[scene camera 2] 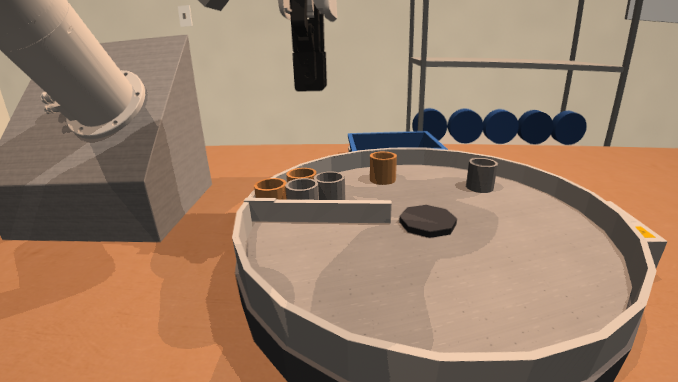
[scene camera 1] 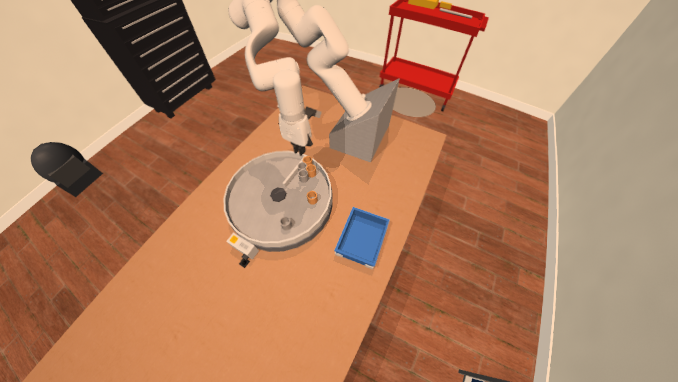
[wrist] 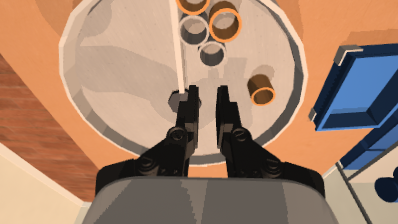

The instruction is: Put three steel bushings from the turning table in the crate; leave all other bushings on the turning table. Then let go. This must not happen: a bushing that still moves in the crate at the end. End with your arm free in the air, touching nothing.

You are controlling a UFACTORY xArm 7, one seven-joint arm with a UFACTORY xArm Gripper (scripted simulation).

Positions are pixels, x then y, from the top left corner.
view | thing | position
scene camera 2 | gripper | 311, 89
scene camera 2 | steel bushing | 481, 175
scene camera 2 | steel bushing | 331, 185
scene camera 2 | blue crate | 417, 139
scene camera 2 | round grey turning table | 517, 270
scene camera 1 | gripper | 300, 152
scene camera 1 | blue crate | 363, 234
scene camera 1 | round grey turning table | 258, 200
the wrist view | gripper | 207, 99
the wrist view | round grey turning table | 126, 66
